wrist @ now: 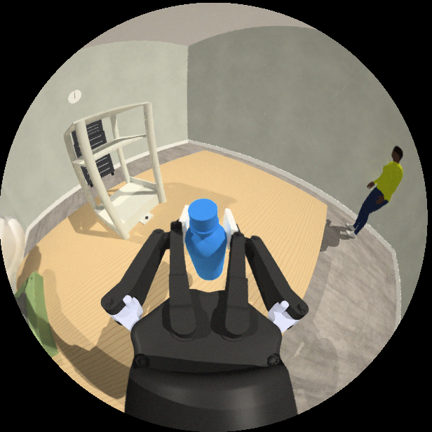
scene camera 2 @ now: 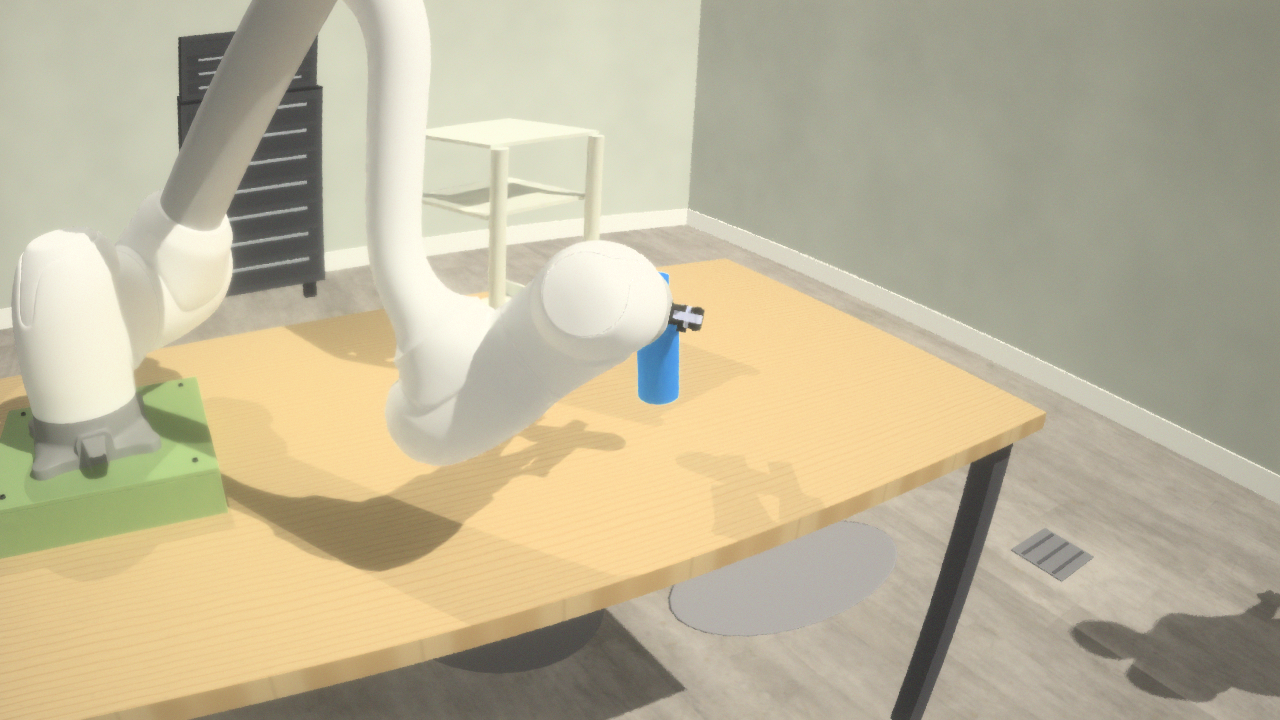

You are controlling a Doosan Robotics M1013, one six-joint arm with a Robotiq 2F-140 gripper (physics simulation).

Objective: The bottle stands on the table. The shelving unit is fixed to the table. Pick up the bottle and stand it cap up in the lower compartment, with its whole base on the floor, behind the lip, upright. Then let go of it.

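Frame: origin at the arm's base, x ahead, y left, z up, level; metres.
Seen in the pictures: arm's base, origin of the base link: (scene camera 2: pixel 92 438).
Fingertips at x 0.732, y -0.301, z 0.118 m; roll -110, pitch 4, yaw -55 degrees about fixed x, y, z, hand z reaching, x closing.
Note:
Pixels of each thing's top centre, then the offset from my fingertips to it. "spot": a spot on its surface instead. Level surfaces: height alone.
- blue bottle, middle of its top: (scene camera 2: pixel 662 273) dx -0.041, dy -0.031, dz +0.067 m
- table, its level: dz -0.177 m
- off-white shelving unit, surface spot: (scene camera 2: pixel 498 223) spot: dx -0.099, dy +0.250, dz +0.076 m
The blue bottle (scene camera 2: pixel 657 371) (wrist: pixel 206 252) is upright, cap up, and appears to hang above the table (scene camera 2: pixel 850 385) (wrist: pixel 270 200). My gripper (wrist: pixel 206 214) is shut on the bottle around its upper part, one pale pad on each side. In the scene view most of the gripper is hidden behind the arm's wrist, and one fingertip part shows beside the bottle. The off-white shelving unit (scene camera 2: pixel 498 223) (wrist: pixel 155 150) stands apart from the bottle, to its left in both views. Its lower compartment floor (wrist: pixel 127 199) shows in the wrist view; in the scene view the arm hides it.
The white forearm (scene camera 2: pixel 510 385) crosses in front of the shelving unit's foot in the scene view. The green base block (scene camera 2: pixel 116 501) (wrist: pixel 37 310) is at the left. A dark drawer cabinet (scene camera 2: pixel 277 188) stands behind. A person (wrist: pixel 389 177) in yellow stands beyond the table.

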